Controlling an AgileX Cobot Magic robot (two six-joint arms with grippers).
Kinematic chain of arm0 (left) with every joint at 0, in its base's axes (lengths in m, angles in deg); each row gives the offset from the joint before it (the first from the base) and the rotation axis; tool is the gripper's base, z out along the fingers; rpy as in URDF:
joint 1: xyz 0 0 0.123 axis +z
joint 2: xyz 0 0 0 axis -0.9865 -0.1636 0
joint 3: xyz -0.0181 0.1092 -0.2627 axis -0.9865 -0.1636 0
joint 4: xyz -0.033 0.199 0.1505 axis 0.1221 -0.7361 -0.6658
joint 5: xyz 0 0 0 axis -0.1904 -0.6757 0.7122
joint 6: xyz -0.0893 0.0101 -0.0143 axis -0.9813 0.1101 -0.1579
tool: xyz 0 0 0 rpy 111.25 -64.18 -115.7
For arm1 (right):
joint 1: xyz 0 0 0.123 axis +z
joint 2: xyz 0 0 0 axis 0.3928 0.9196 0
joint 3: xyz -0.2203 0.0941 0.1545 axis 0.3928 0.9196 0
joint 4: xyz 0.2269 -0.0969 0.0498 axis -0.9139 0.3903 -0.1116
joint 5: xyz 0 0 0 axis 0.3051 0.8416 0.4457
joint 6: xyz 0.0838 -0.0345 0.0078 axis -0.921 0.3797 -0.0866
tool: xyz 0 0 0 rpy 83.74 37.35 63.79
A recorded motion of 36 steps. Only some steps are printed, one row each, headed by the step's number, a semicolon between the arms.
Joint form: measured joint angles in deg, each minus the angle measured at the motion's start. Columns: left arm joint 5, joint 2, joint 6, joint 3, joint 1, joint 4; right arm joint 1, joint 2, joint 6, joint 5, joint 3, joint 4.
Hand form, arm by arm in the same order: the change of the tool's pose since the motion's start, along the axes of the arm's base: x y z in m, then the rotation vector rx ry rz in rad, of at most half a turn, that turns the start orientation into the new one. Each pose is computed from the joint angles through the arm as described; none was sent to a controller.
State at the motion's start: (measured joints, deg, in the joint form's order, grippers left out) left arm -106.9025 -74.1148 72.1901 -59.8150 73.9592 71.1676; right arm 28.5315 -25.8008 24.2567 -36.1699 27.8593 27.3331
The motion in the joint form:
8: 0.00 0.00 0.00 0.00 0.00 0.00; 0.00 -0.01 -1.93 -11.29 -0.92 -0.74
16: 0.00 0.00 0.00 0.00 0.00 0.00; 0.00 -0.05 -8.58 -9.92 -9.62 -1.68
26: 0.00 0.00 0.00 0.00 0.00 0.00; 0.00 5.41 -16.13 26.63 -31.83 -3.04
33: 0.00 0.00 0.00 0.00 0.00 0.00; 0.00 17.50 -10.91 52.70 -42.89 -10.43
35: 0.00 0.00 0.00 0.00 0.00 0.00; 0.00 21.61 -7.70 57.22 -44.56 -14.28
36: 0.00 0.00 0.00 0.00 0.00 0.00; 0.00 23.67 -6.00 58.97 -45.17 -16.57
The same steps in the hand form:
8: 0.0000 0.0000 0.0000 0.0000 0.0000 0.0000; -0.0143 -0.0020 0.0177 0.0565 -0.2087 0.0260
16: 0.0000 0.0000 0.0000 0.0000 0.0000 0.0000; -0.0333 -0.0049 0.0613 0.1599 -0.3279 0.1173
26: 0.0000 0.0000 0.0000 0.0000 0.0000 0.0000; -0.0391 -0.0048 0.1325 0.2650 0.0290 0.1985
33: 0.0000 0.0000 0.0000 0.0000 0.0000 0.0000; -0.0003 0.0042 0.1475 0.2642 0.5049 0.1981
35: 0.0000 0.0000 0.0000 0.0000 0.0000 0.0000; 0.0157 0.0092 0.1464 0.2527 0.6255 0.2167
36: 0.0000 0.0000 0.0000 0.0000 0.0000 0.0000; 0.0240 0.0120 0.1453 0.2498 0.6802 0.2321

